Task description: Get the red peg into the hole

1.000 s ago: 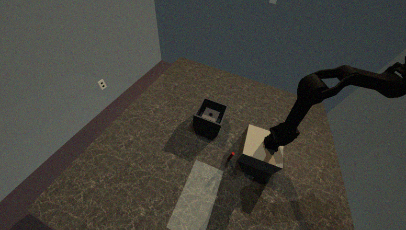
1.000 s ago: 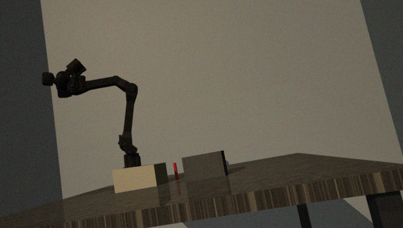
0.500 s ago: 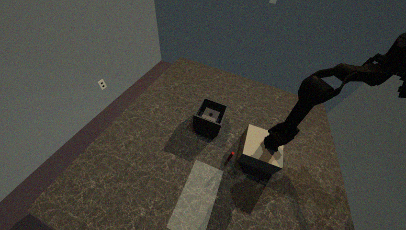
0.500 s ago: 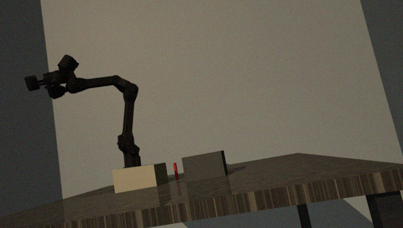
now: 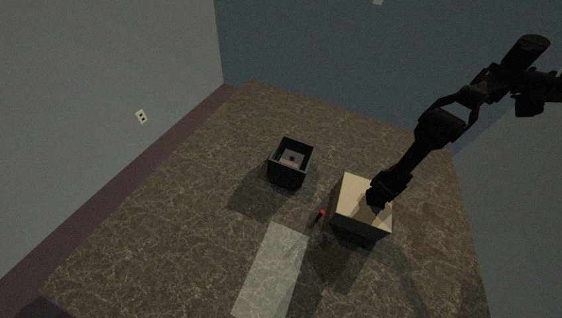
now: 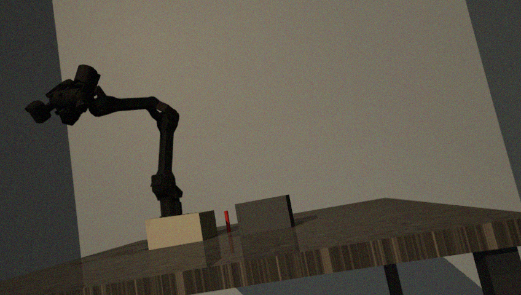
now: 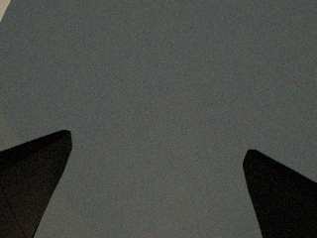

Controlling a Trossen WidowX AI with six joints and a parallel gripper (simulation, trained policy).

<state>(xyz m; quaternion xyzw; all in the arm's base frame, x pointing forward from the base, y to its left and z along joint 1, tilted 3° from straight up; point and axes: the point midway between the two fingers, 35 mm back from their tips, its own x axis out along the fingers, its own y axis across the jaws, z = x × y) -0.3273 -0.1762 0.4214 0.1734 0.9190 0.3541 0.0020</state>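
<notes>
The red peg lies 520 mm ahead of my gripper tip, 500 mm below it and 270 mm to the left of it. From my gripper tip the other things lie so: grey plate (680 mm ahead, 490 mm below, 60 mm to the left); dark box (680 mm ahead, 510 mm below, 60 mm to the left).
</notes>
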